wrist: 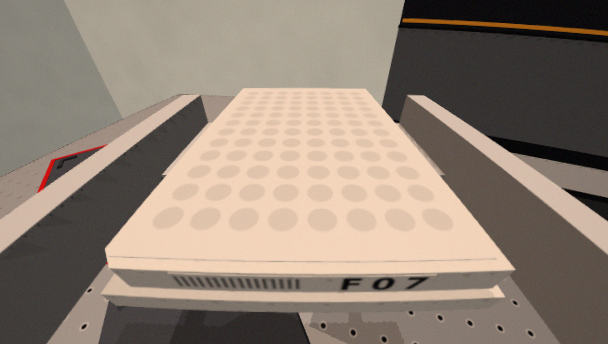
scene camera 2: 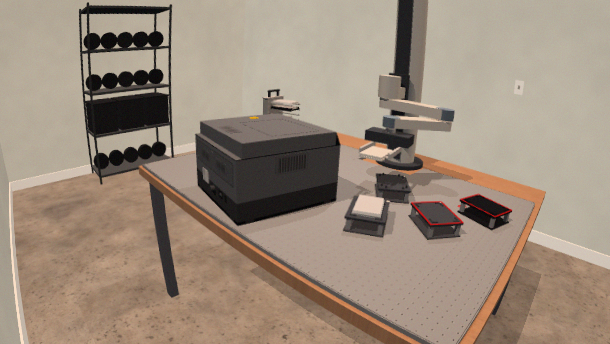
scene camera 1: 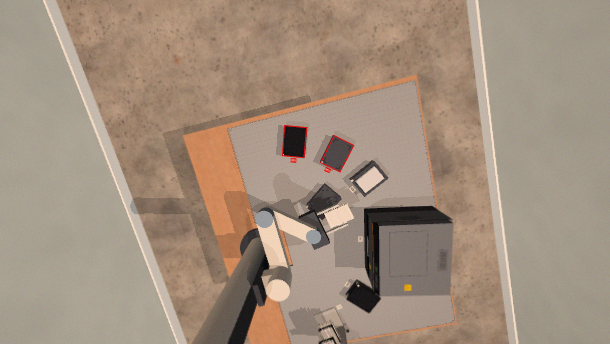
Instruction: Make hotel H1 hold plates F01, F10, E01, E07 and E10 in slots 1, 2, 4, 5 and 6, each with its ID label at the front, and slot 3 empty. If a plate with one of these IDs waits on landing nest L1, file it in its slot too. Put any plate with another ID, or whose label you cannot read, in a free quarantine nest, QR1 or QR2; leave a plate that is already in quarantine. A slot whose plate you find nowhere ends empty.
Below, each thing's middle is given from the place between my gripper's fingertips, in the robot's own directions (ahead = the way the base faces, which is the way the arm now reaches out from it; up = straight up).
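Large grey instrument (scene camera 1: 434,214): 27 cm to the right of my hand, 28 cm ahead of it, 6 cm below it.
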